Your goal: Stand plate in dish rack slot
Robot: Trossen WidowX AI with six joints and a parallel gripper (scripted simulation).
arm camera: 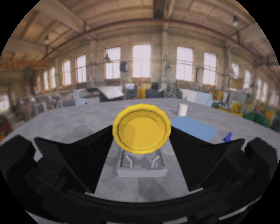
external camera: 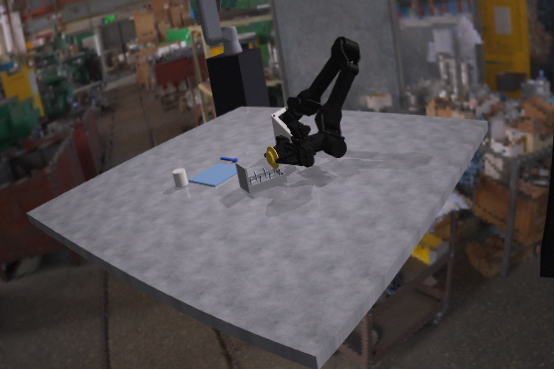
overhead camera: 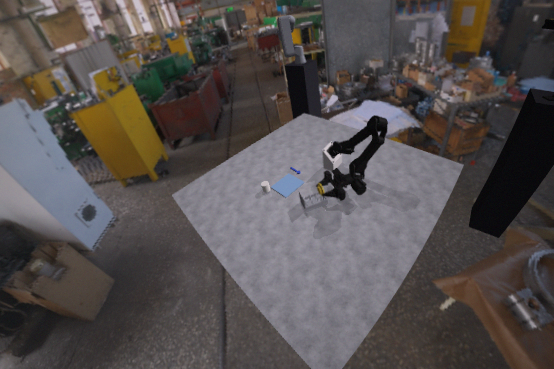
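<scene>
The dish rack lies 50 mm below my gripper tip, 30 mm ahead of it and 20 mm to the right of it. From my gripper tip the other things lie so: yellow plate: 10 mm behind; light blue mat: 220 mm to the right, 70 mm below; blue spoon: 250 mm to the right, 120 mm behind, 70 mm below.
</scene>
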